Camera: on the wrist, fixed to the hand. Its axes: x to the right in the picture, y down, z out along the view.
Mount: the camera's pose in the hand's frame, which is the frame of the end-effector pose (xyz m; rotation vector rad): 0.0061 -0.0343 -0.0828 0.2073 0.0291 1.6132
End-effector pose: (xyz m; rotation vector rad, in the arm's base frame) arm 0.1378 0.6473 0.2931 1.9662 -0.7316 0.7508
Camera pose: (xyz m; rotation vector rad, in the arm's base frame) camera 0.1487 0.7337 0.3152 1.1470 -2.3002 1.7518
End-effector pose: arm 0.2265 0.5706 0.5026 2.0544 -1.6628 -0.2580
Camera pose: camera 0.2937 0.5902 0.5589 0.2881 -2.7372 0.4957
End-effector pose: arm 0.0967 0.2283 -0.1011 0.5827 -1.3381 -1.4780
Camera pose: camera 0.1535 0.1823 -0.1533 -0.3874 -1.3113 -0.0023
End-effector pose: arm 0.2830 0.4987 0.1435 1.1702 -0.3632 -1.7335
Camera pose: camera 0.3326 0.5313 0.0760 0.5938 -1.0895 -0.2533
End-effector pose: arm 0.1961 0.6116 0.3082 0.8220 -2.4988 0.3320
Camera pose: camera 0.2434 0.6120 0.3846 -1.3029 -2.5090 1.0479
